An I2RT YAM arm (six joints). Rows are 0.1 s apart.
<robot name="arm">
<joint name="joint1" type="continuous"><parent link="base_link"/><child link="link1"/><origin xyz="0.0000 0.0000 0.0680" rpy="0.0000 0.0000 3.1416"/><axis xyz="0 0 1"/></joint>
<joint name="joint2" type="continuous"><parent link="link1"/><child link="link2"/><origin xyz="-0.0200 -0.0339 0.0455" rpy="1.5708 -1.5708 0.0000"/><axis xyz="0 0 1"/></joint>
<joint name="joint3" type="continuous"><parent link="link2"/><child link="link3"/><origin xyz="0.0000 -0.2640 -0.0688" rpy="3.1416 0.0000 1.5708"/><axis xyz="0 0 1"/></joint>
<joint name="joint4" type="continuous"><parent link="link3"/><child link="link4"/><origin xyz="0.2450 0.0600 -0.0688" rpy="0.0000 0.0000 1.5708"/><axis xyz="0 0 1"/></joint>
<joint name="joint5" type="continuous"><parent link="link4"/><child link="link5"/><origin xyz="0.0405 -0.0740 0.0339" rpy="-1.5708 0.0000 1.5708"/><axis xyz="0 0 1"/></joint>
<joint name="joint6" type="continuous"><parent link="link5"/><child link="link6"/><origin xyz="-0.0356 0.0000 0.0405" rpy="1.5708 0.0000 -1.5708"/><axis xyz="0 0 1"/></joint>
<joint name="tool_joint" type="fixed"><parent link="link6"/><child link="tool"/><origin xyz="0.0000 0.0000 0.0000" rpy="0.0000 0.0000 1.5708"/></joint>
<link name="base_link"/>
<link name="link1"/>
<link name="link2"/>
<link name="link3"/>
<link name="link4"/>
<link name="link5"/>
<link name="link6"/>
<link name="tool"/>
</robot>
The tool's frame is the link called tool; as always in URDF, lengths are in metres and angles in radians. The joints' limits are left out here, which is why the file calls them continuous.
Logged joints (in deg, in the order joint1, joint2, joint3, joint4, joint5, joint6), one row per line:
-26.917, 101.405, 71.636, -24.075, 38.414, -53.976
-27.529, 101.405, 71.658, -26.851, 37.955, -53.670
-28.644, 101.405, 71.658, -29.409, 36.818, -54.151
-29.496, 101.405, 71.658, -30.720, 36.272, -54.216
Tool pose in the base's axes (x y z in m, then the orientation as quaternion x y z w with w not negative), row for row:
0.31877, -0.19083, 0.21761, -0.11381, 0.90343, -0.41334, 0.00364
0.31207, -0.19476, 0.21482, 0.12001, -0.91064, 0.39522, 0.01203
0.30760, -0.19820, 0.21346, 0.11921, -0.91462, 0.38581, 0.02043
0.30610, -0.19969, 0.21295, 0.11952, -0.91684, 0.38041, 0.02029
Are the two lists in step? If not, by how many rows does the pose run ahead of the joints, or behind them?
The pose runs 1 row ahead of the joints: the pose in row i belongs to the joints in row i + 1.
